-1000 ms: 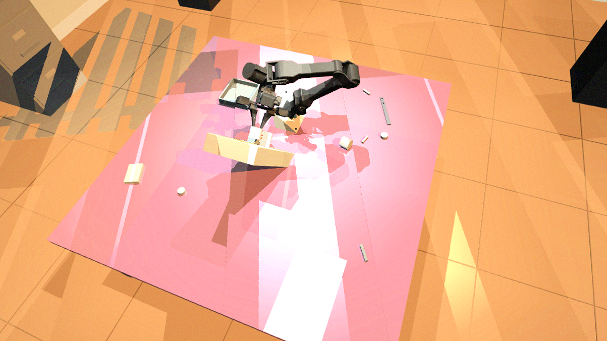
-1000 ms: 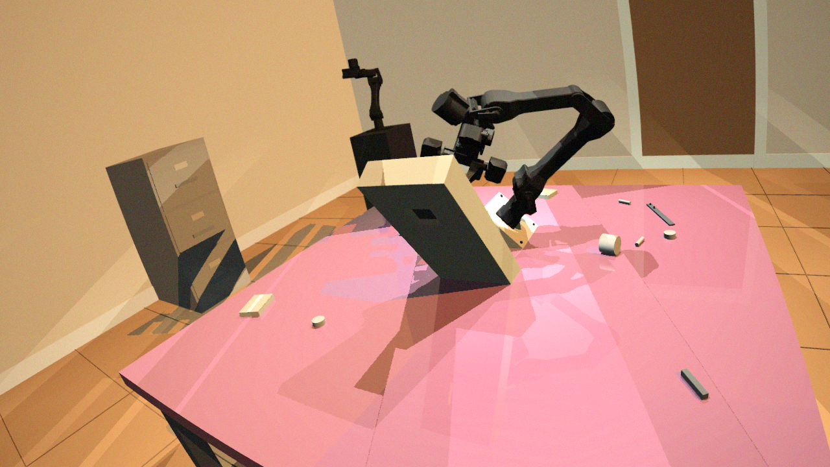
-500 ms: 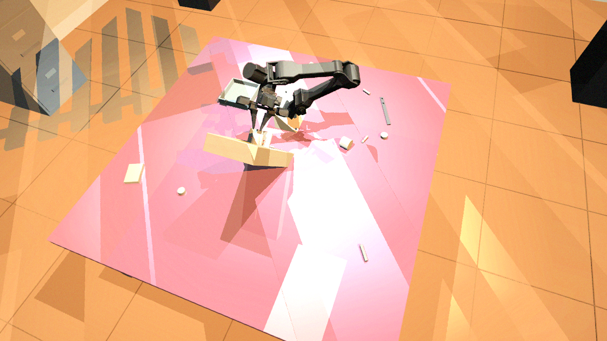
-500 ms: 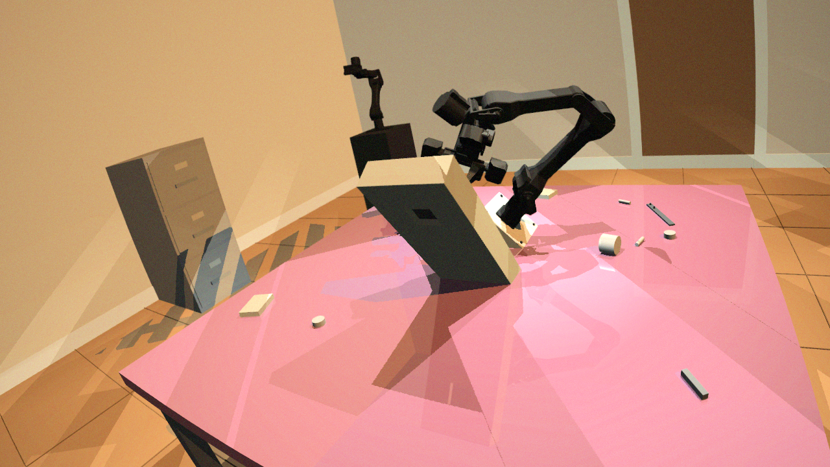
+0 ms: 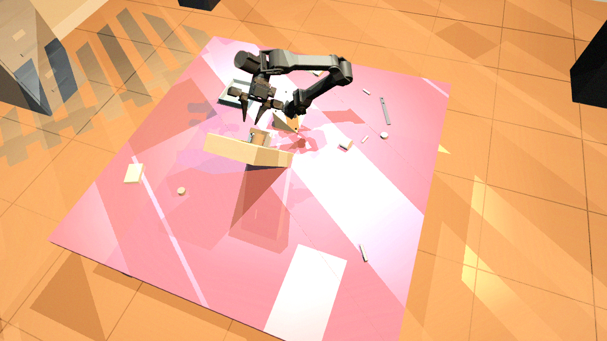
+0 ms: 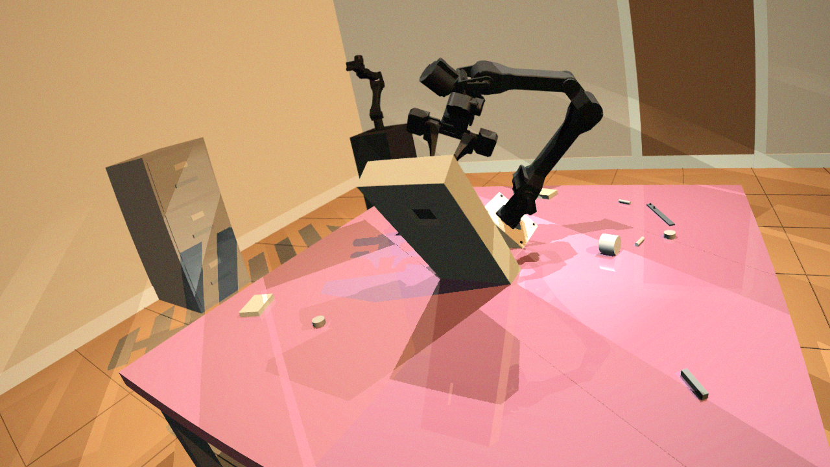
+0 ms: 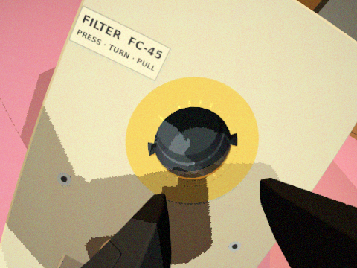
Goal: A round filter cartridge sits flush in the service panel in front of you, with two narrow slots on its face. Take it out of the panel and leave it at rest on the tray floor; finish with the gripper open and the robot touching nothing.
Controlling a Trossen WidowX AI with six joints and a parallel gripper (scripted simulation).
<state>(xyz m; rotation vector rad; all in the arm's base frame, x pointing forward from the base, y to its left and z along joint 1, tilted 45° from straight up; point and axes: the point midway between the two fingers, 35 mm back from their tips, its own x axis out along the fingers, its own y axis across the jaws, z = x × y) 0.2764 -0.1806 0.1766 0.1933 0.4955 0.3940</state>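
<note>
Now: gripper tip 12 cm above the service panel and 2 cm short of it. Round my gripper tip: pale blue tray (37 cm behind, 28 cm to the right, 28 cm below).
</note>
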